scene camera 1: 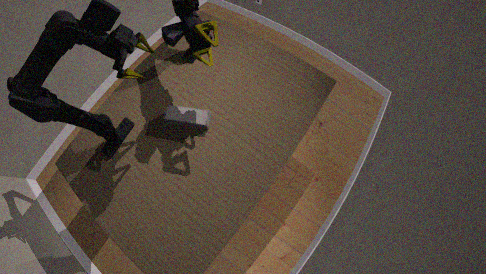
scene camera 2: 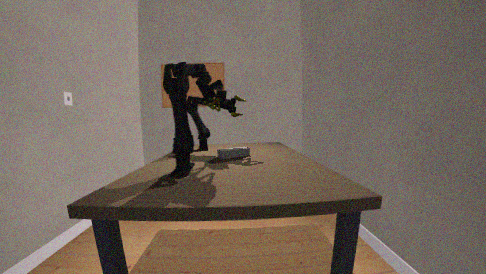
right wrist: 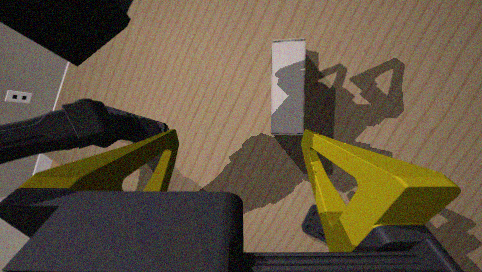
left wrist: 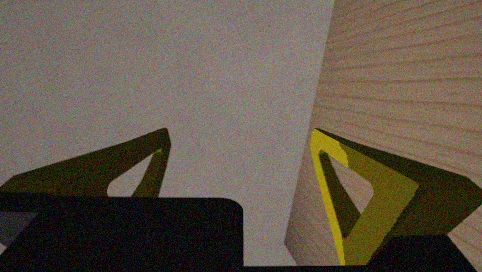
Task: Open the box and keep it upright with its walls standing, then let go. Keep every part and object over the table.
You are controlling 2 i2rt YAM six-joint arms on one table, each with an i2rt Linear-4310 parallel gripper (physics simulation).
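Seen in the pictures: left gripper, fingertip midpoint: (scene camera 1: 213, 56) (scene camera 2: 244, 108) (left wrist: 240, 136); right gripper, fingertip midpoint: (scene camera 1: 148, 65) (scene camera 2: 216, 110) (right wrist: 240, 136); left arm's base, origin of the base link: (scene camera 1: 197, 48) (scene camera 2: 203, 148) (right wrist: 132, 126); right arm's base, origin of the base link: (scene camera 1: 118, 138) (scene camera 2: 183, 170).
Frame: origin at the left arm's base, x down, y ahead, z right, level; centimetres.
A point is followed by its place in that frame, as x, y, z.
A small grey-white box (scene camera 1: 186, 117) @[-4.8, 19.3, 37.7] lies flat and closed on the wooden table; it also shows in scene camera 2 (scene camera 2: 233, 152) @[-3.1, 17.5, 40.3] and in the right wrist view (right wrist: 288, 86) @[-4.7, 18.6, 36.7]. My right gripper (scene camera 1: 135, 57) is open and empty, raised high above the table's edge, well away from the box. In the right wrist view its yellow fingers (right wrist: 239, 148) @[-28.5, 8.9, 33.2] stand wide apart with the box beyond them. My left gripper (scene camera 1: 207, 42) is open and empty, raised near the far edge of the table. In the left wrist view its fingers (left wrist: 241, 148) @[-30.5, 28.8, 24.0] frame only wall and table.
The right arm's base (scene camera 1: 117, 136) @[-4.6, -6.4, 58.6] stands on the table to the left of the box. The table edge (scene camera 1: 101, 88) runs close behind both arms. Arm shadows fall around the box.
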